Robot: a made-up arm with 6 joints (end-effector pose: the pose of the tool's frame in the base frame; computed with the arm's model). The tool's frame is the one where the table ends.
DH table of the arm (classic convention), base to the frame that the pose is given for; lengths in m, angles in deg. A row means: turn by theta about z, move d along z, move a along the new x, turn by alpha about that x. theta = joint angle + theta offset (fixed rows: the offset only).
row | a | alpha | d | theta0
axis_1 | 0 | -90.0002 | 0.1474 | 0
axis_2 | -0.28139 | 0 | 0 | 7.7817
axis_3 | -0.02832 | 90.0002 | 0 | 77.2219
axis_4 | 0 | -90.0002 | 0.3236 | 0
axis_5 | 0.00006 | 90.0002 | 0 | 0
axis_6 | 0 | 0 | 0.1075 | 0
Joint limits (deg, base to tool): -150..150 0..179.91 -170..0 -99.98..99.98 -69.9..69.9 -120..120
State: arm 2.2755 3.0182 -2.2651 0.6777 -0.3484 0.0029
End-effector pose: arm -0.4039 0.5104 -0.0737 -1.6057 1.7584 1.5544
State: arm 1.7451 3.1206 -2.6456 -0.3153 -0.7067 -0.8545
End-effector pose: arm -0.1411 0.6764 0.0495 -1.3134 0.0173 0.6834
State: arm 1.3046 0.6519 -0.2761 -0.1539 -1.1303 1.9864
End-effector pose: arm 0.0359 0.1883 0.3609 -0.1408 -1.0892 -2.8069
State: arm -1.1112 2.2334 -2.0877 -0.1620 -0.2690 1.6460
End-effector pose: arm 0.2842 -0.5638 0.3751 1.3123 0.4013 0.3469
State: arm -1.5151 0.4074 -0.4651 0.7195 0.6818 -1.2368
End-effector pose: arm 0.0538 -0.1624 0.3292 0.6030 1.9832 -0.9823
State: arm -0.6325 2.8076 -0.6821 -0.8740 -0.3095 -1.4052
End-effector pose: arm 0.1180 -0.0554 -0.1997 -2.0798 2.0380 0.4287
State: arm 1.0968 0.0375 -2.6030 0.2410 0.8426 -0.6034
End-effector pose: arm -0.2921 -0.5275 0.4253 0.0489 -0.3110 0.6275
